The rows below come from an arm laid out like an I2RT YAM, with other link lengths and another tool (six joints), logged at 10 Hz.
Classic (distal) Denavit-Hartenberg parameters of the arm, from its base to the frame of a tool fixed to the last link. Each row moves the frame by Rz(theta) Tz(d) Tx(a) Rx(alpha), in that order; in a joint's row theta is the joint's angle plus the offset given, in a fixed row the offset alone. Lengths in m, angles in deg.
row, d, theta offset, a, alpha
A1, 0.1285, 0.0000, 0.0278, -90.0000
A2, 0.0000, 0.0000, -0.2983, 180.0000
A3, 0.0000, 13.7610, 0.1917, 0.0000
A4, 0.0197, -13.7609, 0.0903, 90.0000
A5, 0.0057, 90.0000, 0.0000, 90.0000
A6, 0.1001, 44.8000, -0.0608, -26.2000
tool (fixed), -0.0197, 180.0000, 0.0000, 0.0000
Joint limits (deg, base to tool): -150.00..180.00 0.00..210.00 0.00..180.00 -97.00..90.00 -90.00..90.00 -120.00..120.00
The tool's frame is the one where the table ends.
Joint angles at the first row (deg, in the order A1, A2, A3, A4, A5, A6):
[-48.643, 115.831, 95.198, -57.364, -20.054, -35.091]
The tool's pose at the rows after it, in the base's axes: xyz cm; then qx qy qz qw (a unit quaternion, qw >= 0):
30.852 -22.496 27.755 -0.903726 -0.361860 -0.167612 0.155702
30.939 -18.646 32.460 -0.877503 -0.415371 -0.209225 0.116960
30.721 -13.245 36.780 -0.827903 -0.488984 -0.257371 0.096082
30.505 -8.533 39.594 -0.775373 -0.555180 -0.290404 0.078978
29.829 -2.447 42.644 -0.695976 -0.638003 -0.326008 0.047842
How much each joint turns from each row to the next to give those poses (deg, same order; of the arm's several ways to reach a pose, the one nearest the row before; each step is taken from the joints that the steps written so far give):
[2.580, -6.601, 0.087, -0.108, -2.710, 0.088]
[3.978, -6.841, 0.438, 0.043, -3.300, 0.087]
[6.184, -6.492, 0.131, 0.173, -4.984, -0.023]
[6.601, -4.241, 0.021, 1.728, -3.038, 0.000]
[9.923, -4.545, -0.020, 4.283, -1.684, -0.044]

